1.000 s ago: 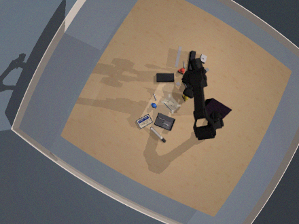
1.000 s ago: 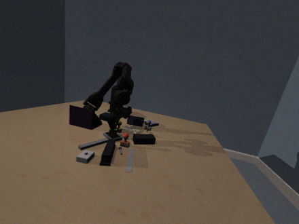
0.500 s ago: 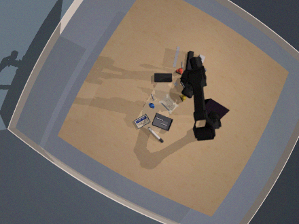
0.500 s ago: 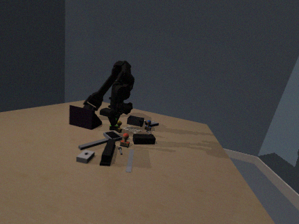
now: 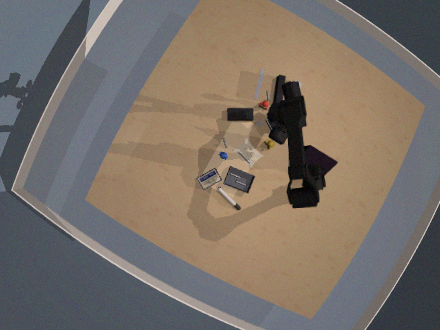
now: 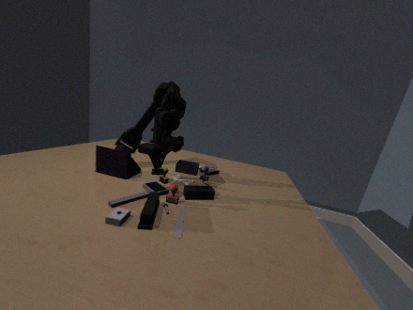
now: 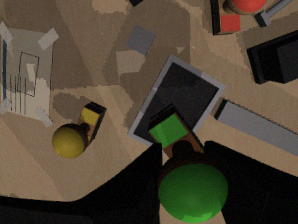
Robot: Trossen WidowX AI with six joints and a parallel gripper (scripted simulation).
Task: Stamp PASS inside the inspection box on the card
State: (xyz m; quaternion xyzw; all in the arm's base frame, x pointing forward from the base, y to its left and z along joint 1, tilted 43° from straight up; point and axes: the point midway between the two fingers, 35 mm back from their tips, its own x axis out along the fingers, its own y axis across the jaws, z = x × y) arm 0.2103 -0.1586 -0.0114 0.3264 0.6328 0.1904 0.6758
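My gripper tip is now 7 cm short of the white card, 16 cm to the right of it and 9 cm above it. From my gripper tip the other things lie so: yellow-knobbed stamp: 9 cm to the left, 7 cm below; green stamp: right at my gripper tip; ink pad: 8 cm below.
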